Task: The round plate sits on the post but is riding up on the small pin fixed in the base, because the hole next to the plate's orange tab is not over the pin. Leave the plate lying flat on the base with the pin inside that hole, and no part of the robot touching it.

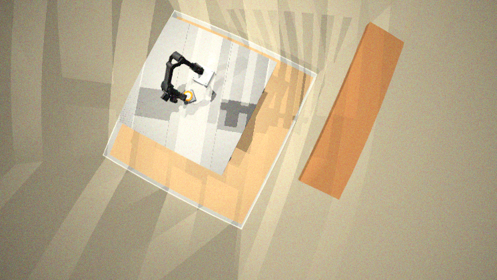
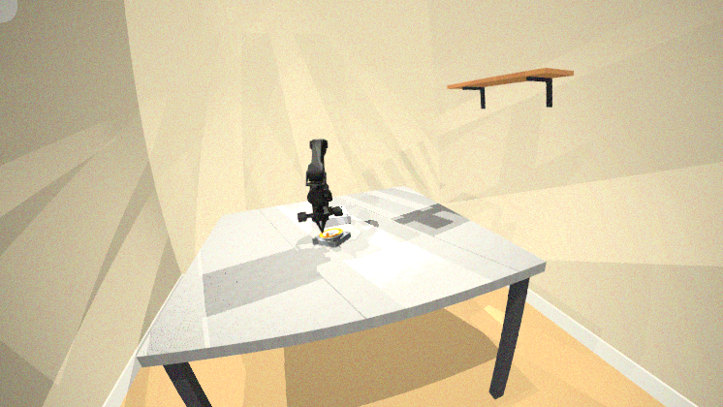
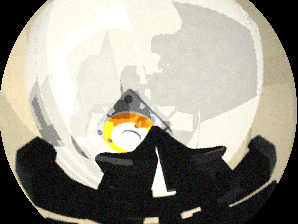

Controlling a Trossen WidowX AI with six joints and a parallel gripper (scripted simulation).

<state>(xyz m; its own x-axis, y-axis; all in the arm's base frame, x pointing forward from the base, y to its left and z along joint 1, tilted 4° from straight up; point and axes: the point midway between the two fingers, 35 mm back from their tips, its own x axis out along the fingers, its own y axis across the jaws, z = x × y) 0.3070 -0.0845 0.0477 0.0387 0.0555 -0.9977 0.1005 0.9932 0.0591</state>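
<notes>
Now: gripper tip 30 mm to the right of the round plate, 20 mm above it and 10 mm past it. The rest, counted from my gripper tip: grey square base 40 mm to the left, 30 mm below, 30 mm behind.
</notes>
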